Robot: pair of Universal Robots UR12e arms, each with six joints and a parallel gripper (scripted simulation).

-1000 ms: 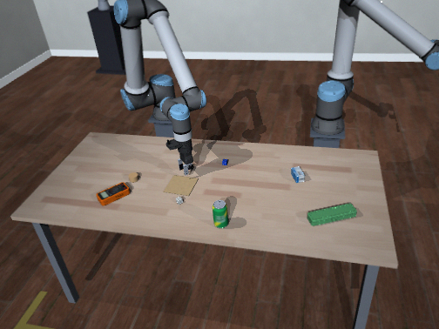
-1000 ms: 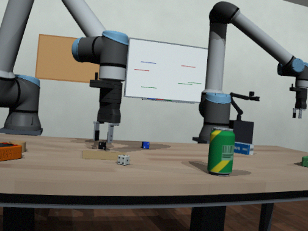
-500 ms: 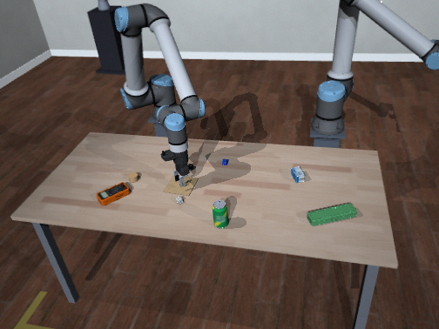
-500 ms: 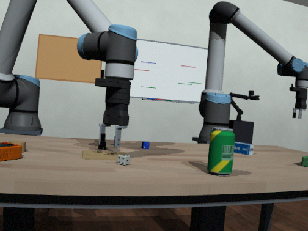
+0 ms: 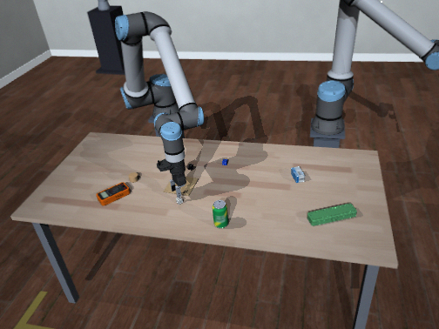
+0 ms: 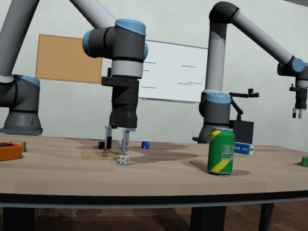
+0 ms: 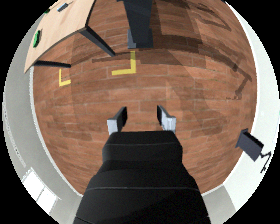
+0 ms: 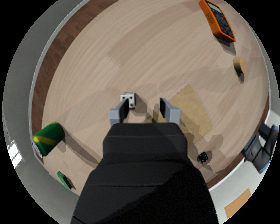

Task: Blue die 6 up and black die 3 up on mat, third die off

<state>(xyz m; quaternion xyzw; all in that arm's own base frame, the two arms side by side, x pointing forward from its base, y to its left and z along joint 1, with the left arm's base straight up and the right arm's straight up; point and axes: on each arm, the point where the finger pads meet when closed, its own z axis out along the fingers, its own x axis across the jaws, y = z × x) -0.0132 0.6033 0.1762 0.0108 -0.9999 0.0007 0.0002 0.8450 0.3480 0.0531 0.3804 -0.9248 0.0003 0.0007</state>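
The white die is 4 cm below my right hand, 2 cm to the left of it and 2 cm ahead of it. Also, from my right hand: black die: 25 cm behind, 4 cm below, 2 cm to the right; then tan mat: 10 cm behind, 5 cm below, 2 cm to the right; then wooden cylinder: 29 cm to the right, 10 cm behind, 4 cm below.
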